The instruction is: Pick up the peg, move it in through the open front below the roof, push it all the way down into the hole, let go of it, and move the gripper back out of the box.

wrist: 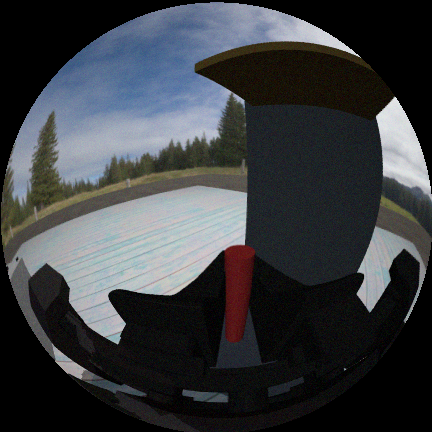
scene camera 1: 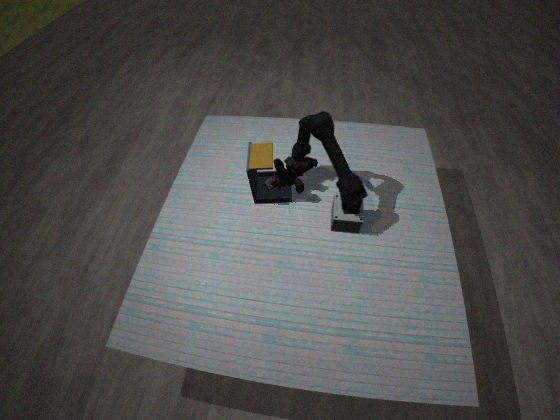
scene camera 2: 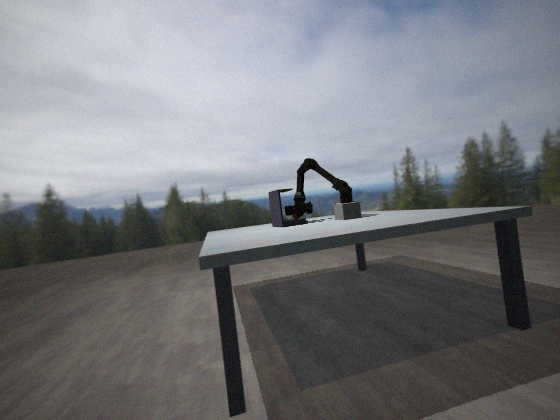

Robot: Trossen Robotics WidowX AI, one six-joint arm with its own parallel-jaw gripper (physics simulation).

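Places are measured from the arm's base along level axes (x up, y right, z ahead), in metres.
Where they show: gripper, between the fingertips: [wrist: 234, 255] [scene camera 1: 272, 185] [scene camera 2: 292, 211]; arm's base, origin of its link: [scene camera 1: 350, 206] [scene camera 2: 347, 202].
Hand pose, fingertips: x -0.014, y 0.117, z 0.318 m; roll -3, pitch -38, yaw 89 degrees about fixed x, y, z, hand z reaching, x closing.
Each offset is from my fingertips to the top centre of the thing. "spot": to the spot under its first point. Level surfaces: height alone.
The red peg {dx +0.023, dy +0.020, dz -0.026 m} [scene camera 1: 278, 183] [scene camera 2: 295, 216] [wrist: 239, 295] stands roughly upright between the fingers of my gripper [scene camera 1: 281, 181] [scene camera 2: 296, 212] [wrist: 234, 255], which is shut on it. In the wrist view the peg's top sticks up above the fingertips. The box has a dark back wall [scene camera 2: 276, 209] [wrist: 315, 190], a yellow roof {dx +0.140, dy +0.049, dz +0.006 m} [scene camera 1: 261, 156] [scene camera 2: 286, 190] [wrist: 300, 75] and a dark base {spot: dx -0.054, dy -0.028, dz +0.004 m} [scene camera 1: 272, 198]. The gripper is low over the base, at the open front side. A light grey patch {spot: dx -0.047, dy +0.045, dz +0.020 m} [scene camera 1: 269, 184] shows on the base beside the peg. The hole is hidden, and whether the peg's lower end is in it cannot be told.
The roof overhangs from the top of the back wall, higher than the fingers. The arm [scene camera 1: 336, 150] [scene camera 2: 327, 173] reaches over from its grey base block [scene camera 1: 347, 223] [scene camera 2: 347, 211]. Both box and block stand on the pale striped table {dx -0.085 m} [scene camera 1: 280, 280] [scene camera 2: 310, 235].
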